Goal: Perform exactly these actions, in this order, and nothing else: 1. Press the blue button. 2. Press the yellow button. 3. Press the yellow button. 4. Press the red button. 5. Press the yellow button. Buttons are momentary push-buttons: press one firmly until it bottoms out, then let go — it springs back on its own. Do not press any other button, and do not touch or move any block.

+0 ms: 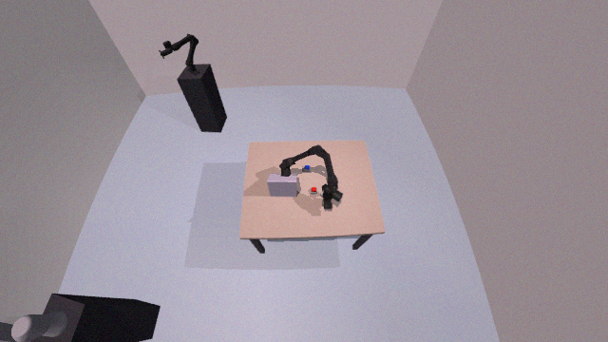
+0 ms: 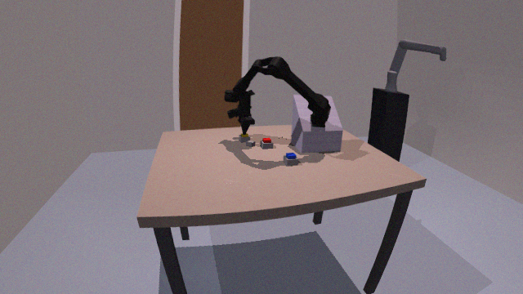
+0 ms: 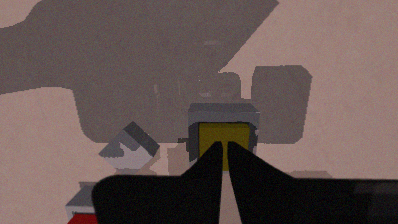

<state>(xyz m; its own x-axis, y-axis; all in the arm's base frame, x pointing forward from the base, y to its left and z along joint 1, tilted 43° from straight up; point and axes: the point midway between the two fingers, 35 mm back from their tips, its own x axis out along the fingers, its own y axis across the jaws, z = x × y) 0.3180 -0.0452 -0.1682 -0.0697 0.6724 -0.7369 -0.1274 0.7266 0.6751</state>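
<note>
My gripper tip is 10 mm above the yellow button. From my gripper tip the other things lie so: blue button (160 mm behind, 300 mm to the left); red button (100 mm behind, 100 mm to the left); small grey block (30 mm behind, 70 mm to the left, 20 mm below).
</note>
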